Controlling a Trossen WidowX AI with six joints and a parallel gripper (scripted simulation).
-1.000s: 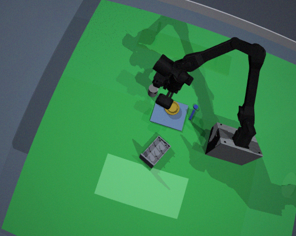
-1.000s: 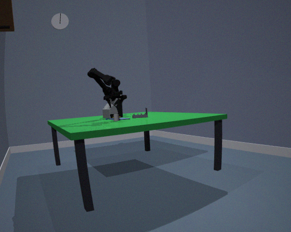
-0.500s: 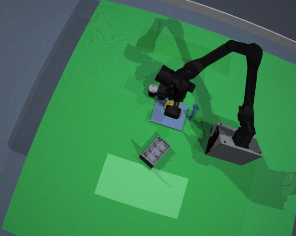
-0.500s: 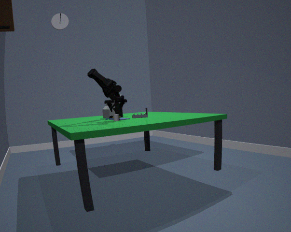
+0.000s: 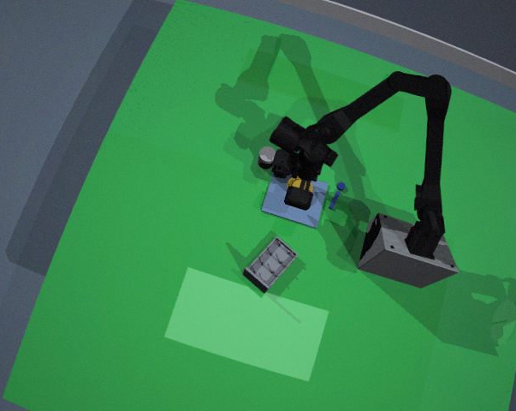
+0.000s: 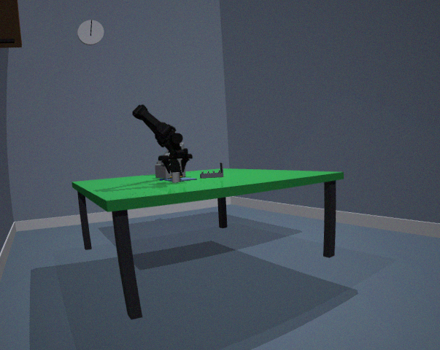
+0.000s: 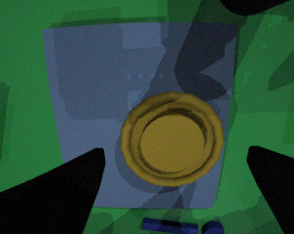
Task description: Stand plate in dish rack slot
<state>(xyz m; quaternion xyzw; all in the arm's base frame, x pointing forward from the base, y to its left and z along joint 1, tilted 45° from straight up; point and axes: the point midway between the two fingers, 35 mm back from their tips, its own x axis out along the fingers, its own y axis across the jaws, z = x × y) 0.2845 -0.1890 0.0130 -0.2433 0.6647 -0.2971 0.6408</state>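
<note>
Now: the yellow plate 30 mm below my gripper tip. The rest, counted from my gripper tip: dish rack: 220 mm to the left, 20 mm below, 20 mm ahead; then cup: 100 mm ahead, 60 mm to the right, 20 mm below; then blue mat: 40 mm below, 20 mm to the left.
</note>
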